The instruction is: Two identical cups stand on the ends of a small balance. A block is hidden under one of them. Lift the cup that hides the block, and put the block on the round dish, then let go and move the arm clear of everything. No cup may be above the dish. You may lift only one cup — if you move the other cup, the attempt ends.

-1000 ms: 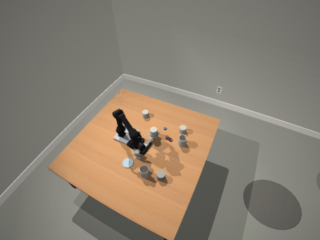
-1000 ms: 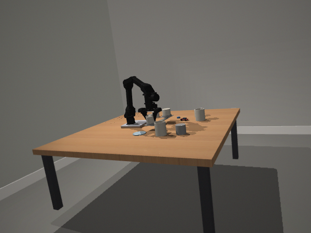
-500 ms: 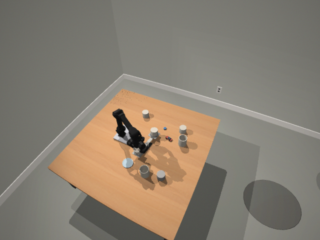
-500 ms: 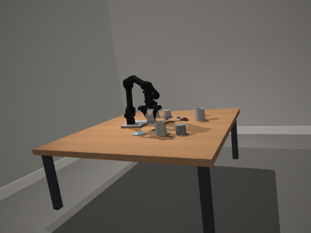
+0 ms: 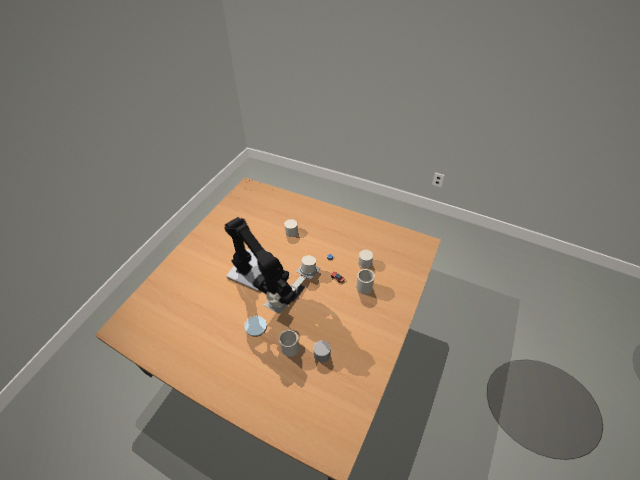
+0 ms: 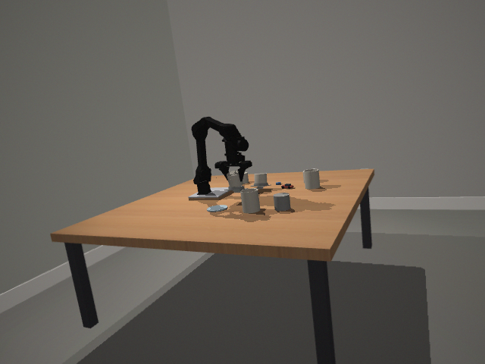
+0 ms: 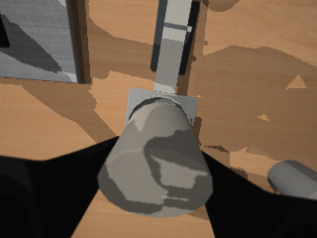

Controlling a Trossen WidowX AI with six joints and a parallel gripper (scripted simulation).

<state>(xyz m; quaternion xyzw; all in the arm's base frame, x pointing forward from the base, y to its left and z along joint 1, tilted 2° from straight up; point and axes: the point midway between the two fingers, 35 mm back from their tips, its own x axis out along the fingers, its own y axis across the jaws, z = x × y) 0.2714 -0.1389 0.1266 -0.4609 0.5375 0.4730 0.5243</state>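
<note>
Now: the grey block 1 cm to the left of my gripper tip and 3 cm below it. From my gripper tip the other things lie so: balance (2 cm ahead, 13 cm to the left, 9 cm below); round dish (6 cm behind, 11 cm to the right, 11 cm below); red toy car (18 cm ahead, 29 cm to the left, 10 cm below).
</note>
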